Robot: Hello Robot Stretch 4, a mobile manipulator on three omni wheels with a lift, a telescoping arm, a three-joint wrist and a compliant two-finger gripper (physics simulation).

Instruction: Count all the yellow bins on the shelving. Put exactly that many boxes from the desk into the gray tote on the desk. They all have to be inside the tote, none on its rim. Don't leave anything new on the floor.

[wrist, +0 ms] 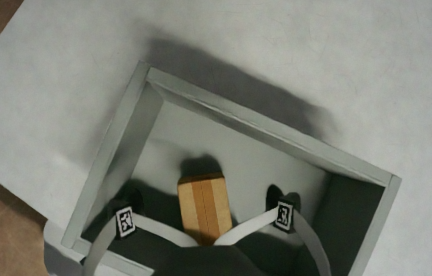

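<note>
The gray tote stands tilted across the wrist view, with its floor and walls showing. One cardboard box with a brown tape stripe lies inside the tote, on its floor; its near end is hidden behind my gripper body. My gripper is open over the tote, with its fingertips wide apart on either side of the box and not touching it. The yellow bins and the shelving do not show. The tote's near side is partly hidden by my gripper.
The light desk top surrounds the tote. The desk edge runs along the left, with brown floor beyond it at the lower left and a bit at the upper left corner. The tote's raised walls stand around the fingers.
</note>
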